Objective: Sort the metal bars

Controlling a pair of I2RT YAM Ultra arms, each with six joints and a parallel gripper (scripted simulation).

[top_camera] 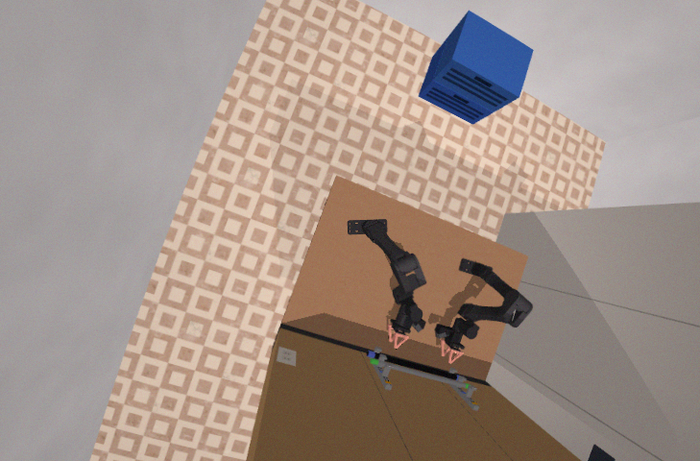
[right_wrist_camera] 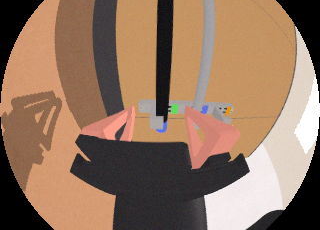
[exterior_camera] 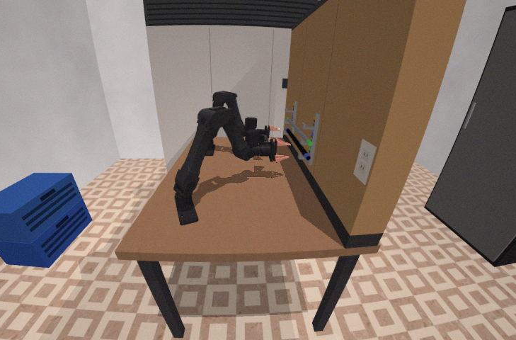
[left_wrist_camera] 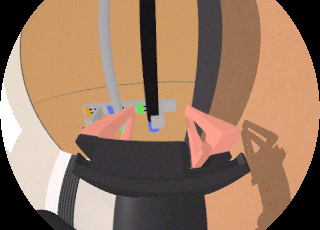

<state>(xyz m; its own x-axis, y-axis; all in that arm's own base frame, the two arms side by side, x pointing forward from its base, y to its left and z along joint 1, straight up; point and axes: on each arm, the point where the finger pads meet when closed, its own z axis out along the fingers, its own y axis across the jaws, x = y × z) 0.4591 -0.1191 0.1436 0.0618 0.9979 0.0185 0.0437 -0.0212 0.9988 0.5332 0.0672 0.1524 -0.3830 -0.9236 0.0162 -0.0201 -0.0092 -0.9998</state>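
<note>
The black bar lies 15 cm to the left of my right hand and 8 cm ahead of it. The rest, counted from my right hand: brown wall panel: 27 cm above, 18 cm ahead, 10 cm to the left; black baseboard: 12 cm below, 11 cm ahead, 10 cm to the left.
The black bar lies 80 mm ahead of my left hand, 150 mm to the right of it and 10 mm above it. Round my left hand: brown wall panel 180 mm ahead, 200 mm to the right, 280 mm above; then black baseboard 110 mm ahead, 200 mm to the right, 110 mm below.
</note>
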